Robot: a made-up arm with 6 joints.
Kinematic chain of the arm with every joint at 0, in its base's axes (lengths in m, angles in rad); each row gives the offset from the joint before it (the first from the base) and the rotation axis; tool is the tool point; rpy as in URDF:
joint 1: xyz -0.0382 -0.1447 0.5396 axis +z
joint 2: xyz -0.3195 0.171 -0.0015 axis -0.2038 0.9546 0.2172
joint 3: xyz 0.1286 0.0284 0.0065 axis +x
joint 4: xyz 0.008 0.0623 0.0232 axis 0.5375 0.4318 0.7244
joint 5: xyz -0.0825 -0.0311 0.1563 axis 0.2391 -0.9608 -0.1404
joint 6: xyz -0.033 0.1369 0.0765 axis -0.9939 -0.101 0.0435
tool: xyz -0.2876 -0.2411 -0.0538 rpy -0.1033 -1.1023 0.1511
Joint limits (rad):
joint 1: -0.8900..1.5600
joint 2: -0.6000..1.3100
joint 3: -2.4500..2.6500
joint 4: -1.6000..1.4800
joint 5: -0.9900..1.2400
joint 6: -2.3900..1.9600
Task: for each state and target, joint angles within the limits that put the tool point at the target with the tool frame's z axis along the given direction. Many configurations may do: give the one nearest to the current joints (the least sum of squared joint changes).
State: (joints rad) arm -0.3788 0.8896 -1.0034 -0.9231 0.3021 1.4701
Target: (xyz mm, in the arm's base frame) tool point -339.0 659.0 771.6 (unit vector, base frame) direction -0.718 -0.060 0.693
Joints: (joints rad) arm -0.6356 1.2416 -1.6637 -0.1243 0.1998 1.5853
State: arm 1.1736 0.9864 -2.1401 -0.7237 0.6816 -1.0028
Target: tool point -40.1 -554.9 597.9 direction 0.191 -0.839 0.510
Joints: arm 1.2761 0.5157 -2.3441 -0.8813 0.2898 -0.9259
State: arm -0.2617 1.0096 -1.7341 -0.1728 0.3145 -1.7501
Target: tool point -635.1 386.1 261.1 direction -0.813 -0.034 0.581
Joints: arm -0.3299 0.5006 -1.2251 -0.4180 -0.0947 -2.2594
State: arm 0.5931 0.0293 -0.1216 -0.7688 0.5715 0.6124
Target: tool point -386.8 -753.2 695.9 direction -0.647 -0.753 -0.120
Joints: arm 1.3872 -0.0252 0.2912 -0.3188 0.4308 0.6810
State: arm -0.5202 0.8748 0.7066 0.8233 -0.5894 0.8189
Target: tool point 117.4 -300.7 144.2 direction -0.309 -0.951 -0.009
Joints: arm -0.8900 1.3069 0.5319 1.4626 -0.8927 1.6161
